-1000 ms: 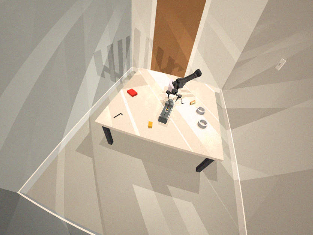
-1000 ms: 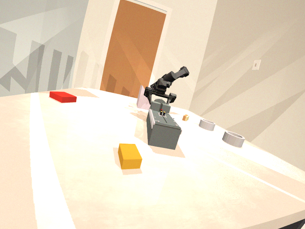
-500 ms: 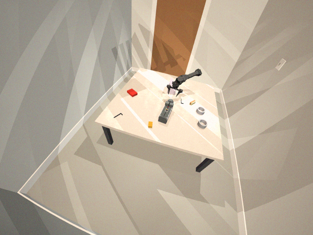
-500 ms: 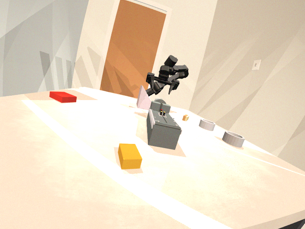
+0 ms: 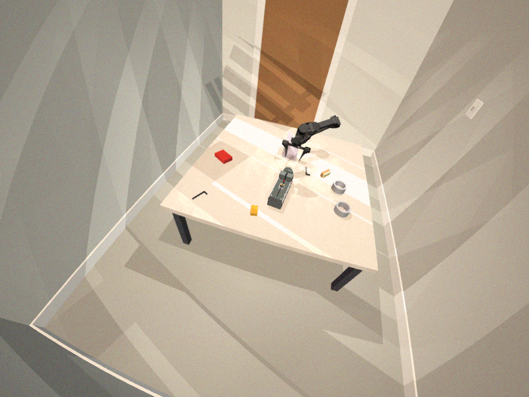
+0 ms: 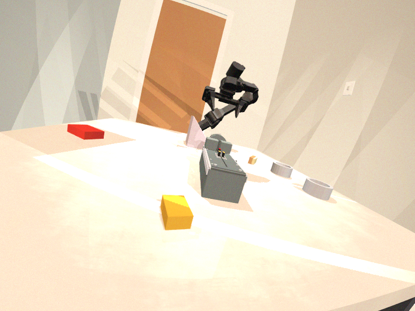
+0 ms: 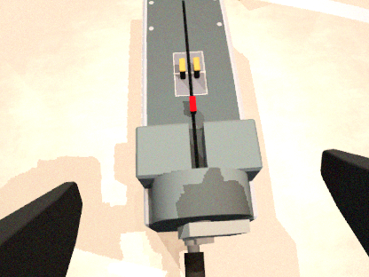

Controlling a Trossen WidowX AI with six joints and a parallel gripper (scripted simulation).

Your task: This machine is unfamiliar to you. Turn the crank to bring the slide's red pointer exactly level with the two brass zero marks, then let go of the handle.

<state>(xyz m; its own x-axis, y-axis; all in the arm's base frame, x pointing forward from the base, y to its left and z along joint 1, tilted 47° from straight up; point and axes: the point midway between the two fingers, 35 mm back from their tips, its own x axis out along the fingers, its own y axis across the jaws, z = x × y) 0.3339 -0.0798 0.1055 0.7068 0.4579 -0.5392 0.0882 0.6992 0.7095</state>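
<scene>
The dark brown crank handle lies 5 cm behind my gripper tip, 1 cm to the left of it and 14 cm below it. The rest, counted from my gripper tip: red pointer: 9 cm ahead, 2 cm to the right, 12 cm below; then yellow block: 33 cm ahead, 15 cm to the right, 19 cm below; then tan block: 18 cm behind, 28 cm to the left, 19 cm below.
</scene>
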